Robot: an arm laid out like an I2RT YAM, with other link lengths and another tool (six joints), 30 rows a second.
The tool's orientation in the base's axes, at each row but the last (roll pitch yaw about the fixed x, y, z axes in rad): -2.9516 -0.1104 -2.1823; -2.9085 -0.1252 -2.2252; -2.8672 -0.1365 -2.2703; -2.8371 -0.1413 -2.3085; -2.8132 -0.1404 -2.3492; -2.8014 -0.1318 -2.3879; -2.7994 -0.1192 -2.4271; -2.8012 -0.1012 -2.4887; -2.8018 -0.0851 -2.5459; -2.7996 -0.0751 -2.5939
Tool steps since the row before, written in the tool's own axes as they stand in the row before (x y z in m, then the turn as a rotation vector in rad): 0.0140 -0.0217 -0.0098 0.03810 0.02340 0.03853; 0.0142 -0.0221 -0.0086 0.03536 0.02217 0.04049; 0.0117 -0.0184 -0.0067 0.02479 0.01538 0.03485; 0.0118 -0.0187 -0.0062 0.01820 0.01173 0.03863; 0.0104 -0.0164 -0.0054 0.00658 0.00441 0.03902; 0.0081 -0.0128 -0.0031 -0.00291 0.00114 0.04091; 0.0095 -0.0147 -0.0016 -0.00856 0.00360 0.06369; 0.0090 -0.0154 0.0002 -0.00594 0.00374 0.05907; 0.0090 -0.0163 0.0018 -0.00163 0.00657 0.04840; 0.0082 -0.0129 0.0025 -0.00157 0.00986 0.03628
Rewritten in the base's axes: 0.0088 -0.0213 0.0152 -0.03727 -0.02580 -0.03780; 0.0079 -0.0217 0.0151 -0.03443 -0.02481 -0.03975; 0.0057 -0.0179 0.0129 -0.02322 -0.01927 -0.03399; 0.0051 -0.0182 0.0131 -0.01565 -0.01780 -0.03740; 0.0036 -0.0160 0.0118 -0.00235 -0.01437 -0.03706; 0.0024 -0.0129 0.0082 0.00698 -0.01070 -0.03899; 0.0022 -0.0157 0.0075 0.01270 -0.01278 -0.06179; 0.0021 -0.0167 0.0058 0.00996 -0.01277 -0.05724; 0.0018 -0.0181 0.0045 0.00356 -0.00959 -0.04779; -0.0001 -0.0153 0.0026 0.00043 -0.00311 -0.03750
